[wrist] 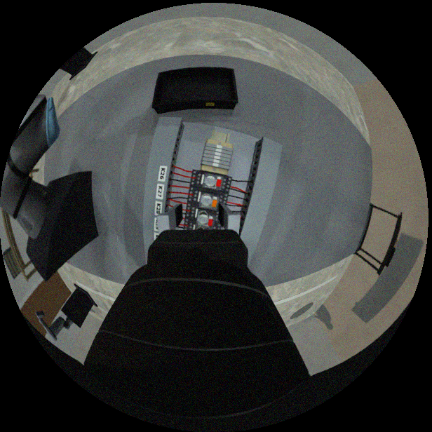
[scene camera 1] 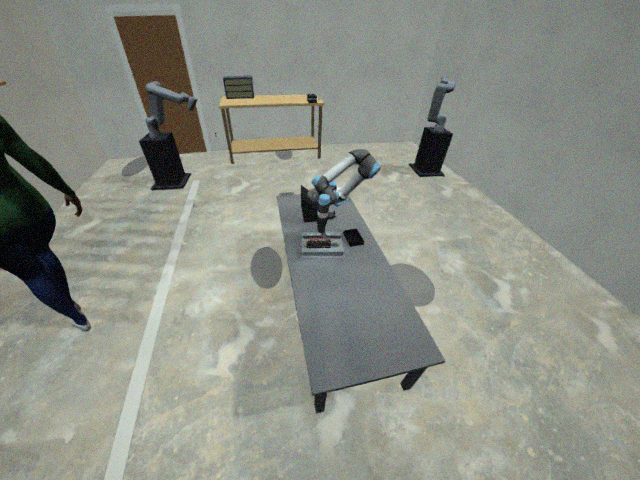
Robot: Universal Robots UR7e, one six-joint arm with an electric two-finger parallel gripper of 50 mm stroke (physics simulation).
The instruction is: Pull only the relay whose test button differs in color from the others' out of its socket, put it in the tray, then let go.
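Where they show: gripper, between the fingertips: point(scene camera 1: 323, 236); arm's base, origin of its link: point(scene camera 1: 313, 198).
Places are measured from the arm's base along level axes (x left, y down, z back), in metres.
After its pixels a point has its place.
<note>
The relay with an orange test button point(wrist: 208, 201) sits in its socket, second in the row beside label K27. The relay above it point(wrist: 212, 181) and the relay below it point(wrist: 204, 219) have red buttons; further relays are hidden by the gripper. The relay row point(scene camera 1: 318, 243) {x -0.024, y 0.094, z -0.493 m} is small in the scene view. My gripper point(wrist: 200, 210) point(scene camera 1: 321, 233) {x 0.022, y 0.048, z -0.473 m} is open and empty, above the row; in the wrist view its fingertips flank the red-button relay just below the orange one. The black tray point(wrist: 196, 90) point(scene camera 1: 353, 237) {x 0.279, y 0.126, z -0.414 m} lies on the table beyond the end of the panel.
Grey wire ducts point(wrist: 265, 175) point(wrist: 161, 145) flank the row, with red and black wires between. A beige terminal block point(wrist: 217, 154) stands between the relays and the tray. A dark upright panel point(scene camera 1: 308, 204) {x -0.059, y -0.047, z -0.169 m} stands near the arm's base. A person point(scene camera 1: 25, 206) stands left of the table.
</note>
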